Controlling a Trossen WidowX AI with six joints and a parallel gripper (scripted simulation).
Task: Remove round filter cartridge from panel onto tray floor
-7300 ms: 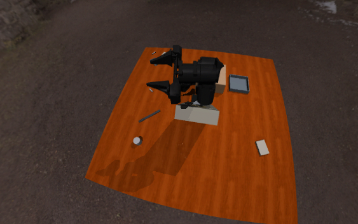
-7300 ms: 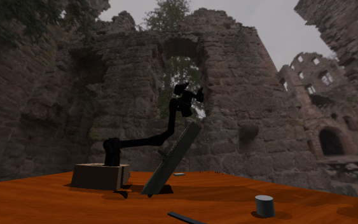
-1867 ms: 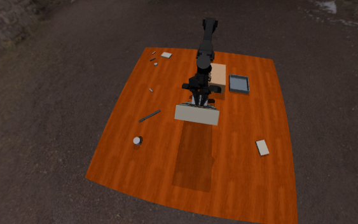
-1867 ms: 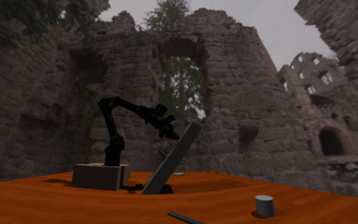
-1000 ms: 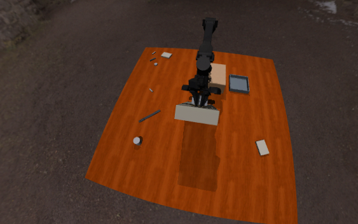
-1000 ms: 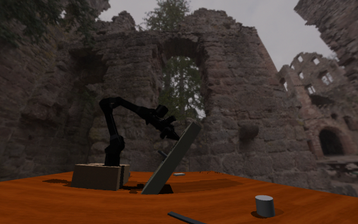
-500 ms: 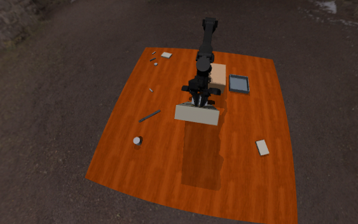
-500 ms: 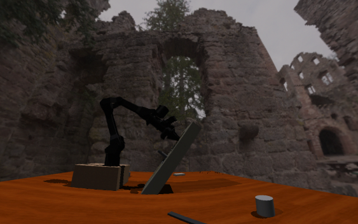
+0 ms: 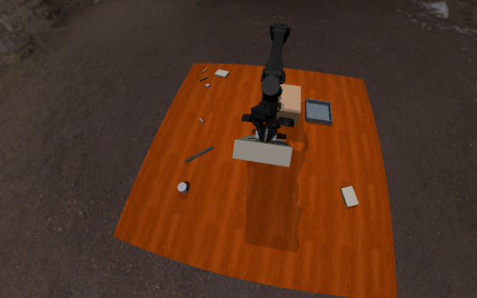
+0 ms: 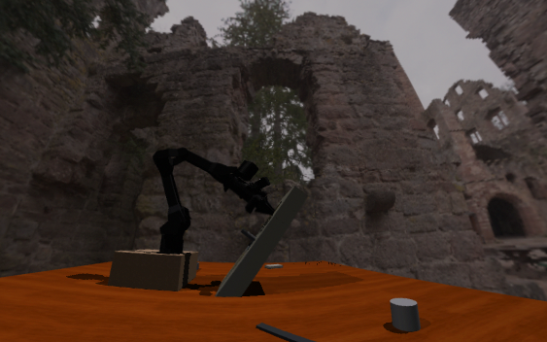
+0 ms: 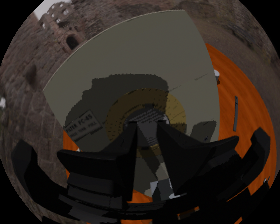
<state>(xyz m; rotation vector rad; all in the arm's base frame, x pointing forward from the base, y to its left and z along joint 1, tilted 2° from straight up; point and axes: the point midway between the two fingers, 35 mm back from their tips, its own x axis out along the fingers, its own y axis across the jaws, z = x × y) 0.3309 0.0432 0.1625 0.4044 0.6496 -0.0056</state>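
Now: the round filter cartridge 1 cm ahead of my gripper tip and 1 cm below it. Also, from my gripper tip: tray (45 cm behind, 22 cm to the left, 24 cm below); then grey service panel (4 cm behind, 8 cm below).
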